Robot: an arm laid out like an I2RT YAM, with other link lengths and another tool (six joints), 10 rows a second.
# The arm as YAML. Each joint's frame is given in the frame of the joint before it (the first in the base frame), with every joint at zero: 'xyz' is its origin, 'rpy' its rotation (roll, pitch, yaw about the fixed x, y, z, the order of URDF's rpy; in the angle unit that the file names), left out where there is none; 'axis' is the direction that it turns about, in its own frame. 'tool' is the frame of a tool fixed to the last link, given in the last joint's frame.
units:
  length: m
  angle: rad
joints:
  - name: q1
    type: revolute
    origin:
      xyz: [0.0, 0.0, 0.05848]
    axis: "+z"
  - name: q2
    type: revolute
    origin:
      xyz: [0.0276, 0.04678, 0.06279]
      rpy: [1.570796, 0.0, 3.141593]
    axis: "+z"
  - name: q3
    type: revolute
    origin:
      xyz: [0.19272, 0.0, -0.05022]
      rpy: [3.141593, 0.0, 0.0]
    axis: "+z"
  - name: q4
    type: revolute
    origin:
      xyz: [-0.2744, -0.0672, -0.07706]
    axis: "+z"
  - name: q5
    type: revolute
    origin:
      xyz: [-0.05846, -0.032, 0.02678]
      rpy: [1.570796, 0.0, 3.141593]
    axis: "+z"
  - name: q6
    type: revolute
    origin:
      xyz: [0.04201, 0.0, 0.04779]
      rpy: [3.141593, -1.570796, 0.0]
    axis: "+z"
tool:
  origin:
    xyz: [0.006, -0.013, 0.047]
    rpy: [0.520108, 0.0, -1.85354]
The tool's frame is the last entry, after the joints.
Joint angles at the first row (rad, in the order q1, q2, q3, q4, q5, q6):
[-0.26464 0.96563 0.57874 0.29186 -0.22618 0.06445]
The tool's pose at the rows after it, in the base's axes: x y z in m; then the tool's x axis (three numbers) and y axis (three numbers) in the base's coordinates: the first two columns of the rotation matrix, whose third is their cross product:
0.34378 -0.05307 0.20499 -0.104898 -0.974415 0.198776 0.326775 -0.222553 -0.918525
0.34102 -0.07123 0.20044 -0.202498 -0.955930 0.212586 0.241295 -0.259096 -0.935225
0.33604 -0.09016 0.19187 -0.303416 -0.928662 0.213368 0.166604 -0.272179 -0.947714
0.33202 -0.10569 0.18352 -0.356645 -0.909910 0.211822 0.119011 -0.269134 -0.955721
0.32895 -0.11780 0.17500 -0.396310 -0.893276 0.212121 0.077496 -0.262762 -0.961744
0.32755 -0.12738 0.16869 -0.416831 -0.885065 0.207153 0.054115 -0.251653 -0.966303
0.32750 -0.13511 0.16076 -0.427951 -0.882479 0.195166 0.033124 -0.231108 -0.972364
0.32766 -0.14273 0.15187 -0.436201 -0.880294 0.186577 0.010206 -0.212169 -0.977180
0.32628 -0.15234 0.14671 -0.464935 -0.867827 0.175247 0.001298 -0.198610 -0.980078
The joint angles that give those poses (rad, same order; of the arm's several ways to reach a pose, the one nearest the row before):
[-0.29002 0.98458 0.63579 0.18640 -0.14797 0.05584]
[-0.31973 1.01351 0.66691 0.12530 -0.06060 0.04948]
[-0.35578 1.04034 0.67669 0.09533 0.01937 0.06494]
[-0.39570 1.06462 0.67930 0.08274 0.04343 0.07255]
[-0.42635 1.09225 0.68230 0.07559 0.06286 0.07813]
[-0.45336 1.11892 0.68821 0.07496 0.06129 0.08273]
[-0.47566 1.15364 0.69676 0.07513 0.05171 0.09165]
[-0.49705 1.19302 0.70618 0.07765 0.04163 0.09603]
[-0.52189 1.22136 0.71327 0.08961 0.04487 0.10974]

